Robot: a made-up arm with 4 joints.
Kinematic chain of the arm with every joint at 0, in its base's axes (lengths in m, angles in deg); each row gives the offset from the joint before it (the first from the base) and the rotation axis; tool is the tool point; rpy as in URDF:
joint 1: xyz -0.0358 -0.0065 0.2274 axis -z
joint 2: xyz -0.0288 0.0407 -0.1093 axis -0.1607 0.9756 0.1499
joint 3: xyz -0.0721 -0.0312 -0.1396 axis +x
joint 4: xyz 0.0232 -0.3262 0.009 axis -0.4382 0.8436 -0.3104
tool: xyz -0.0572 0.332 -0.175 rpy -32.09 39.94 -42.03
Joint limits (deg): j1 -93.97..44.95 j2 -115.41..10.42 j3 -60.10..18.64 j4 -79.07..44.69
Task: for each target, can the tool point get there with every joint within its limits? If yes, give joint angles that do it. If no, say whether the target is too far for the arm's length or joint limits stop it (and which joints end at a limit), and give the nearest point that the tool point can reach.
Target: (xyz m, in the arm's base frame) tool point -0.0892 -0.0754 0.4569
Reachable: no: joint limits stop it (at a limit: joint 1, joint 2, joint 3) | nearest point 0.1823 -0.0940 0.1381 | short by 0.419 m
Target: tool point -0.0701 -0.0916 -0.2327
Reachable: yes | joints -15.63 -20.40 -24.42 26.98
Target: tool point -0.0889 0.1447 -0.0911
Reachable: yes | joints -72.46 -57.98 11.18 -26.14
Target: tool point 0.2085 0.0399 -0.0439
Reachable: yes | joints 4.91 -79.07 2.45 -4.69
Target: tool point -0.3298 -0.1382 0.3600
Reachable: no: joint limits stop it (at a limit: joint 2, joint 3, joint 4) | nearest point -0.2195 -0.0888 0.0006 | short by 0.379 m
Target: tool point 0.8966 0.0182 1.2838
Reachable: no: too far | nearest point 0.3043 0.0025 0.1429 | short by 1.286 m
